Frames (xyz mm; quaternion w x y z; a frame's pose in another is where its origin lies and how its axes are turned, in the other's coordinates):
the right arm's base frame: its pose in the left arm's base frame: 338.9 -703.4 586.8 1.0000 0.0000 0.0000 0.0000
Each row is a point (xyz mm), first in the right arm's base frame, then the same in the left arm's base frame.
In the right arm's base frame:
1: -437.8 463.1 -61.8
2: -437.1 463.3 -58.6
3: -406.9 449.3 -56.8
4: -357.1 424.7 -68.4
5: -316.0 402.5 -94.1
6: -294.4 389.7 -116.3
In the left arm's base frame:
1: -98.9 -240.3 525.0
2: -98.2 -240.1 528.2
3: -68.0 -254.1 530.0
4: -18.2 -278.7 518.4
5: 22.9 -300.9 492.7
6: 44.5 -313.7 470.5

